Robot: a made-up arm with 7 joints.
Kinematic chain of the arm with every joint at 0, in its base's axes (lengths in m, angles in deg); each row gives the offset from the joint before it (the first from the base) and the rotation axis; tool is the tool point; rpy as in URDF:
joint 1: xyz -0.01 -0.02 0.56 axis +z
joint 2: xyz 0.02 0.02 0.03 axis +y
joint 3: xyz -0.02 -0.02 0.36 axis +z
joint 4: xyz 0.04 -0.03 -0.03 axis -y
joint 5: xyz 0.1 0 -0.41 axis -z
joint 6: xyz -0.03 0 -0.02 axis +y
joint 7: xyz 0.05 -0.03 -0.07 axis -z
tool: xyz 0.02 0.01 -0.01 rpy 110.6 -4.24 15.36
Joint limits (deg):
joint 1: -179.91..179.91
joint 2: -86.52..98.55
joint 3: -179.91..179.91
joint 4: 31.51..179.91
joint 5: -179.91..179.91
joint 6: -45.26..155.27
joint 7: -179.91..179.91
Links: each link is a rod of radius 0.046 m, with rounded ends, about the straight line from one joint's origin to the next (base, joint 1, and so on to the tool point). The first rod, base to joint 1, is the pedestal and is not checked.
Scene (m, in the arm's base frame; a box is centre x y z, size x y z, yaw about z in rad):
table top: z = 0
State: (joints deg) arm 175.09 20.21 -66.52 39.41 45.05 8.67 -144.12
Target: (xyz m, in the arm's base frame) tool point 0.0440 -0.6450 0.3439
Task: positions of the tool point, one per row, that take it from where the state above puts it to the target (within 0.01 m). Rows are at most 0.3 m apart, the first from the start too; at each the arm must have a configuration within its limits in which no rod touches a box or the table.
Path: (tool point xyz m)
1: 0.0910 0.4315 0.6138
2: 0.3083 0.3604 0.6684
3: 0.4859 0.1726 0.6787
4: 0.5585 -0.0916 0.6402
5: 0.4940 -0.3615 0.5597
6: 0.3057 -0.5630 0.4539
7: 0.0439 -0.6450 0.3439

